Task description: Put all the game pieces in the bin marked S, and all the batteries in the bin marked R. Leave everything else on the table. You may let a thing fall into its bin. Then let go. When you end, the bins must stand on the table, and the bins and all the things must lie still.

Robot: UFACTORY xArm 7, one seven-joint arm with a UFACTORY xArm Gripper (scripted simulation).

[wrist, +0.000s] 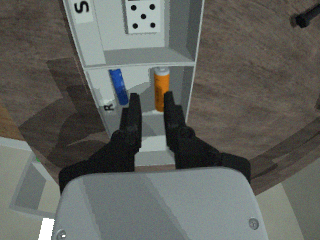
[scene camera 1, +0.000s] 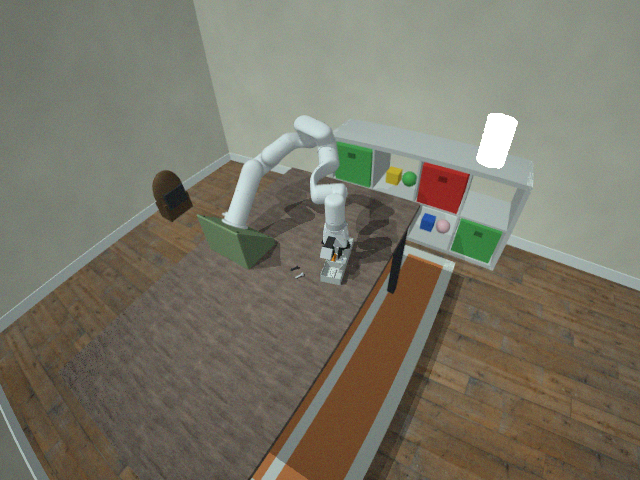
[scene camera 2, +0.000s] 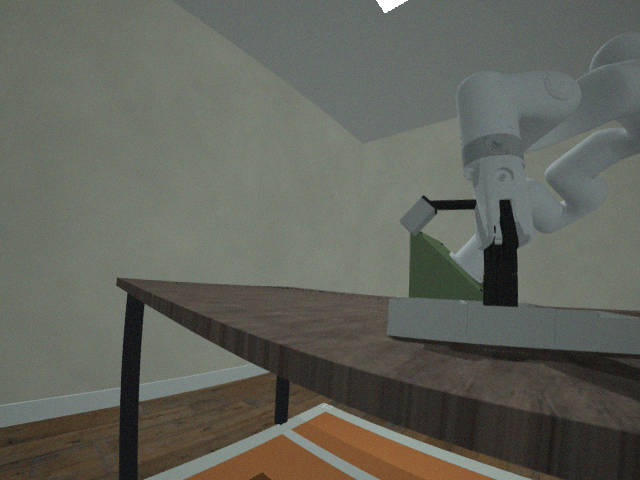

In view: my gripper [scene camera 2: 499, 308].
My gripper shows as well in the wrist view [wrist: 152, 104].
